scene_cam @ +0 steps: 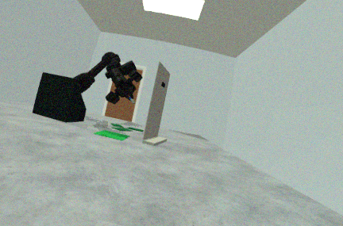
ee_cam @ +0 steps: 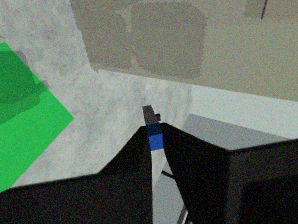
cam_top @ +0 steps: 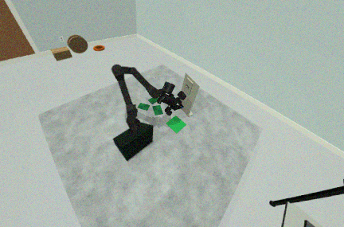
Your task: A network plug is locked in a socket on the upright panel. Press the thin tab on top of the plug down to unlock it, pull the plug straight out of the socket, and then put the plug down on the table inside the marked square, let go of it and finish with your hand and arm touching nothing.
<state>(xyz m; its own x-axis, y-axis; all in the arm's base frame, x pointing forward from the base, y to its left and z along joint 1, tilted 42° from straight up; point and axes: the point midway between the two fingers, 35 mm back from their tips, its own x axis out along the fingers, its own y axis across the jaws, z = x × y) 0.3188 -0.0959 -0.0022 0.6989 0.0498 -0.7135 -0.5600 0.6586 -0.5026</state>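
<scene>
The green marked square is 5 cm behind my gripper tip, 1 cm to the right of it and 16 cm below it. From my gripper tip the other things lie so: upright panel (12 cm ahead, 5 cm to the left, 1 cm below).
</scene>
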